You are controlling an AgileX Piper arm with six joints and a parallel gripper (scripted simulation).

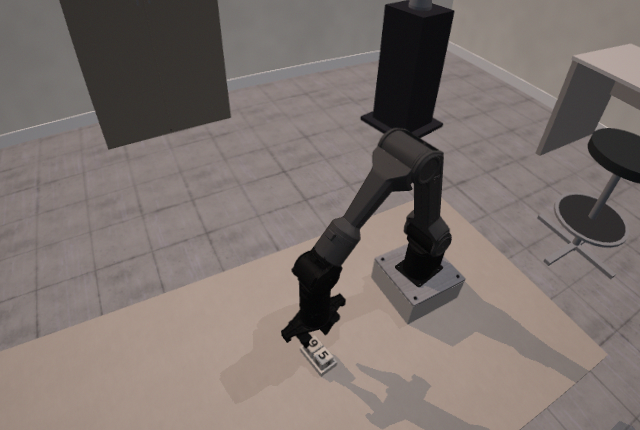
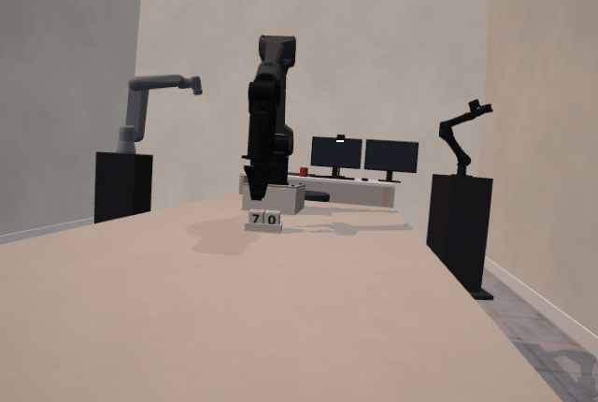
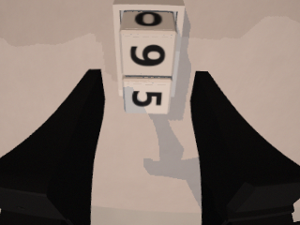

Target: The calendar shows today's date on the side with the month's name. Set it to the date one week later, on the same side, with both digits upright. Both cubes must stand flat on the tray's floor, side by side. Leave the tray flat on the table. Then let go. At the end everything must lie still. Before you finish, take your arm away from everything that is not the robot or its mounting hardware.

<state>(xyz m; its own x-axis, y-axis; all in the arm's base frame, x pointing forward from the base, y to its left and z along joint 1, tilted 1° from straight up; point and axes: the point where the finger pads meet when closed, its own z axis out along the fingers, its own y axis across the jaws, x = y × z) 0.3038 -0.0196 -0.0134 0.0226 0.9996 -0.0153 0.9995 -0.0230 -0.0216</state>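
Now: hand 50 mm above the white number cube. The rest, counted from my hand: tray 20 mm to the left, 60 mm below.
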